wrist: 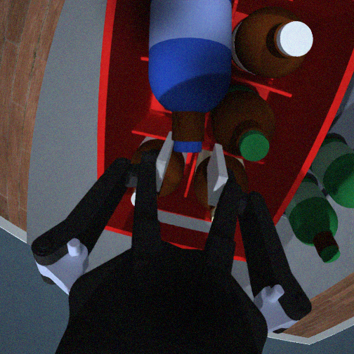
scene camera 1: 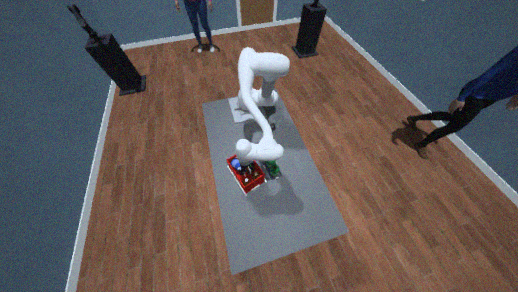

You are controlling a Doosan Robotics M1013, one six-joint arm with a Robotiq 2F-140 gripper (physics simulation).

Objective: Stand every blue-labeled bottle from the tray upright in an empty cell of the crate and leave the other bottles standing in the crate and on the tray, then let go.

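Places are measured from the arm's base along level axes (x back, y right, z up), in metres.
Pixels of known places: gripper, between the fingertips: [scene camera 1: 247,173].
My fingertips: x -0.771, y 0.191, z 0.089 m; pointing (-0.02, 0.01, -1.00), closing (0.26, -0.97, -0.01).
Ahead of a thing's pixels: the offset from my fingertips to its top centre. Level surfaces: height alone.
A blue-labeled bottle @(dx +0.076, dy +0.045, dz +0.050 m) [scene camera 1: 236,164] [wrist: 190,75] leans at a steep tilt in the red crate @(dx +0.039, dy +0.004, dz +0.054 m) [scene camera 1: 254,186] [wrist: 103,100], its blue cap towards my fingers in the wrist view. My gripper [scene camera 1: 246,168] [wrist: 191,149] is partly open, one finger on each side of the cap, with gaps beside it. A white-capped brown bottle [wrist: 262,47] and a green-capped brown bottle [wrist: 242,120] stand in crate cells. Two more brown bottles stand below my fingers, partly hidden. Green bottles @(dx -0.015, dy -0.233, dz +0.039 m) [scene camera 1: 272,168] [wrist: 314,212] are on the tray beside the crate. The blue bottle's base is out of the wrist view.
The crate and tray rest on a grey mat @(dz -0.121 m) [scene camera 1: 290,230] [wrist: 55,135] over the wooden floor. The crate's red walls and dividers are close around my fingers. Two black stands [scene camera 1: 114,60] [scene camera 1: 310,27] and two people [scene camera 1: 198,17] [scene camera 1: 480,95] are farther off.
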